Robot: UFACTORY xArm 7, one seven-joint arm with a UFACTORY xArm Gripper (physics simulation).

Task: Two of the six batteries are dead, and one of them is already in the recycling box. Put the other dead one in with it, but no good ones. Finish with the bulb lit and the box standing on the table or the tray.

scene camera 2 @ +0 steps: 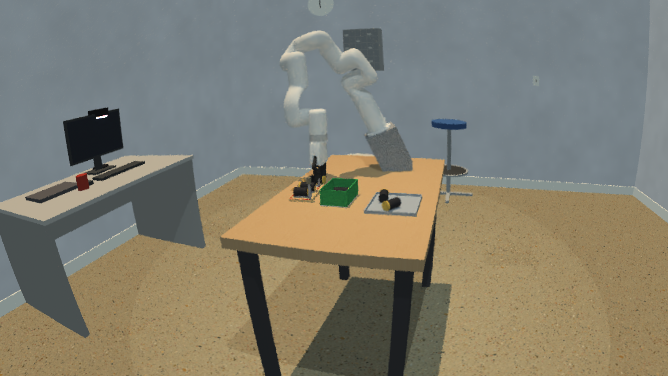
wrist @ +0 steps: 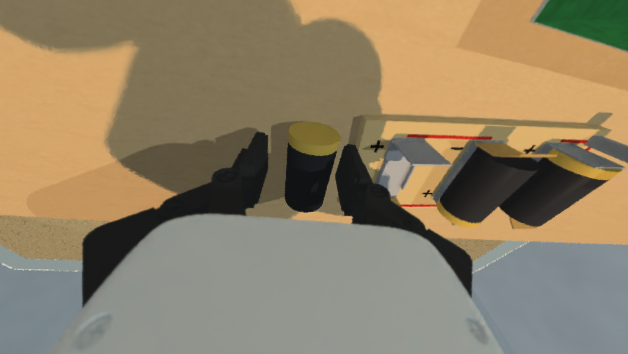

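Seen in the pictures: gripper, between the fingertips: (scene camera 2: pixel 320 180) (wrist: pixel 304 156); arm's base, origin of its link: (scene camera 2: pixel 379 130).
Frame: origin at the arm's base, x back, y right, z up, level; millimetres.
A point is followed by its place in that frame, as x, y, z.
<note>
My gripper (scene camera 2: pixel 318 176) @(-312, 165, -169) (wrist: pixel 304 156) @(-312, 165, -169) is open around a black battery with a gold end (wrist: pixel 310 175) @(-316, 166, -148); gaps show on both sides of it. This battery seems to stand upright on the table, just left of the battery holder (scene camera 2: pixel 296 199) @(-554, 145, -173) (wrist: pixel 470 120) @(-427, 112, -179) in the wrist view. The holder's nearest slot is empty. Two batteries (wrist: pixel 487 185) @(-438, 142, -142) (wrist: pixel 562 187) @(-502, 130, -142) lie in its other slots. The green recycling box (scene camera 2: pixel 336 196) @(-557, -22, -143) (wrist: pixel 590 22) @(-420, 56, -157) stands on the table with a dark item inside. Two more batteries (scene camera 2: pixel 383 195) @(-478, -169, -151) (scene camera 2: pixel 392 204) @(-544, -223, -157) are on the tray (scene camera 2: pixel 372 211) @(-584, -164, -174). I cannot make out the bulb.
The wooden table (scene camera 2: pixel 320 240) @(-830, -92, -182) has its edge close behind the holder in the wrist view. The box stands between the holder and the tray. A grey lever (wrist: pixel 609 151) @(-532, 99, -157) sticks out at the holder's far end. A desk (scene camera 2: pixel 165 167) with a monitor stands apart at the left.
</note>
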